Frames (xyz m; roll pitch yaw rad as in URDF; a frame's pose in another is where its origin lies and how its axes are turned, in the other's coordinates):
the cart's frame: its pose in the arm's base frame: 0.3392 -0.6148 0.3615 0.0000 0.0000 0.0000
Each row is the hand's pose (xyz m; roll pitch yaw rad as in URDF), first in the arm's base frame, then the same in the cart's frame.
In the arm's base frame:
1: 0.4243 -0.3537 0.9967 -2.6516 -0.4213 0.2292
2: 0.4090 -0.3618 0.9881 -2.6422 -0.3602 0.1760
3: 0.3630 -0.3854 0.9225 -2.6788 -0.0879 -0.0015
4: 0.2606 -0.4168 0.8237 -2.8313 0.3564 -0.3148
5: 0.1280 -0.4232 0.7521 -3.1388 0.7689 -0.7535
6: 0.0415 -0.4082 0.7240 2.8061 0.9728 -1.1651
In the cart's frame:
1: 0.0851 0.2611 0.6352 -2.6516 -0.4213 0.2292
2: 0.0698 0.2530 0.6266 -2.6422 -0.3602 0.1760
3: 0.0238 0.2294 0.5610 -2.6788 -0.0879 -0.0015
4: -0.0786 0.1980 0.4622 -2.8313 0.3564 -0.3148
5: -0.2112 0.1916 0.3906 -3.1388 0.7689 -0.7535
6: -0.2977 0.2066 0.3625 2.8061 0.9728 -1.1651

